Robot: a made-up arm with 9 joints. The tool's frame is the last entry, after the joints.
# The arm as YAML. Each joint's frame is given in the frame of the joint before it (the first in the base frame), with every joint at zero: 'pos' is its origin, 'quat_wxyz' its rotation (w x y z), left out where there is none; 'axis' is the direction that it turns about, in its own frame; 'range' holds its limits. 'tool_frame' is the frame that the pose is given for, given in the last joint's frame.
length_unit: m
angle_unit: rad
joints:
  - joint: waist
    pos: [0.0, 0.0, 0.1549]
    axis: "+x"
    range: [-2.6, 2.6]
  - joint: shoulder
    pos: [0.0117, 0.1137, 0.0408]
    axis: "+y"
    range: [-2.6, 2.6]
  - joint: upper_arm
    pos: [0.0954, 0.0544, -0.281]
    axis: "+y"
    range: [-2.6, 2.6]
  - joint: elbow
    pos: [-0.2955, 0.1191, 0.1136]
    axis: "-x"
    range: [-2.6, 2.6]
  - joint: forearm
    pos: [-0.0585, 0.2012, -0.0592]
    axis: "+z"
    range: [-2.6, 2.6]
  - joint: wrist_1
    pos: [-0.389, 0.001, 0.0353]
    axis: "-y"
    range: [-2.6, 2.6]
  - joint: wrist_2
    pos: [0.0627, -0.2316, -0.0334]
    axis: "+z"
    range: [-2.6, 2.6]
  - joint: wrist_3
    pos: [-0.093, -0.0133, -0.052]
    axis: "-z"
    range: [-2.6, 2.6]
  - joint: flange
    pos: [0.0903, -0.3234, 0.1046]
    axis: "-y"
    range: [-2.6, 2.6]
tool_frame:
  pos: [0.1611, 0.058, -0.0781]
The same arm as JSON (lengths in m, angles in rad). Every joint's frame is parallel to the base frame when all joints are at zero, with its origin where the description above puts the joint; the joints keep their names.
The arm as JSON. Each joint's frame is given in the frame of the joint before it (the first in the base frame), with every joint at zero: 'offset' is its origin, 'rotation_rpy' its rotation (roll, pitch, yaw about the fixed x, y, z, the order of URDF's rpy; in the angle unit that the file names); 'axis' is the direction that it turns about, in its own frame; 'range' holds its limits. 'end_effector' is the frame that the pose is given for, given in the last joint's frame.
{"length_unit": "m", "angle_unit": "rad", "chain": [
  {"id": "waist", "offset": [0.0, 0.0, 0.1549], "rotation_rpy": [0.0, 0.0, 0.0], "axis": "+x", "range": [-2.6, 2.6]},
  {"id": "shoulder", "offset": [0.0117, 0.1137, 0.0408], "rotation_rpy": [0.0, 0.0, 0.0], "axis": "+y", "range": [-2.6, 2.6]},
  {"id": "upper_arm", "offset": [0.0954, 0.0544, -0.281], "rotation_rpy": [0.0, 0.0, 0.0], "axis": "+y", "range": [-2.6, 2.6]},
  {"id": "elbow", "offset": [-0.2955, 0.1191, 0.1136], "rotation_rpy": [0.0, 0.0, 0.0], "axis": "-x", "range": [-2.6, 2.6]},
  {"id": "forearm", "offset": [-0.0585, 0.2012, -0.0592], "rotation_rpy": [0.0, 0.0, 0.0], "axis": "+z", "range": [-2.6, 2.6]},
  {"id": "wrist_1", "offset": [-0.389, 0.001, 0.0353], "rotation_rpy": [0.0, 0.0, 0.0], "axis": "-y", "range": [-2.6, 2.6]},
  {"id": "wrist_2", "offset": [0.0627, -0.2316, -0.0334], "rotation_rpy": [0.0, 0.0, 0.0], "axis": "+z", "range": [-2.6, 2.6]},
  {"id": "wrist_3", "offset": [-0.093, -0.0133, -0.052], "rotation_rpy": [0.0, 0.0, 0.0], "axis": "-z", "range": [-2.6, 2.6]},
  {"id": "flange", "offset": [0.0903, -0.3234, 0.1046], "rotation_rpy": [0.0, 0.0, 0.0], "axis": "-y", "range": [-2.6, 2.6]}
], "end_effector": {"offset": [0.1611, 0.058, -0.0781], "rotation_rpy": [0.0, 0.0, 0.0]}}

